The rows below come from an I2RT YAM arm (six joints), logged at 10 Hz.
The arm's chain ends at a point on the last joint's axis. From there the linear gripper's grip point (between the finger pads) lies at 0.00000 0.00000 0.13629 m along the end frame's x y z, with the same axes.
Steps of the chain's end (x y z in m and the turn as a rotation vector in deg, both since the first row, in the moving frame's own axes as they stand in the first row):
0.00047 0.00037 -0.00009 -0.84 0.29 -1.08
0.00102 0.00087 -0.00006 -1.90 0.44 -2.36
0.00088 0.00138 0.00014 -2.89 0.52 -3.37
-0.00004 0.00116 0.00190 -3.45 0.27 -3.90
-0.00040 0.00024 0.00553 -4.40 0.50 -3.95
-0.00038 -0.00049 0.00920 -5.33 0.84 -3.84
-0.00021 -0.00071 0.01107 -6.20 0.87 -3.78
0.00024 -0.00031 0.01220 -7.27 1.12 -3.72
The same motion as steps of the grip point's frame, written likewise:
0.00118 0.00236 -0.00011 -0.84 0.29 -1.08
0.00216 0.00537 -0.00014 -1.90 0.44 -2.36
0.00232 0.00821 -0.00004 -2.89 0.52 -3.37
0.00088 0.00933 0.00165 -3.45 0.27 -3.90
0.00115 0.01065 0.00512 -4.40 0.50 -3.95
0.00204 0.01209 0.00860 -5.33 0.84 -3.84
0.00234 0.01393 0.01026 -6.20 0.87 -3.78
0.00346 0.01684 0.01108 -7.27 1.12 -3.72

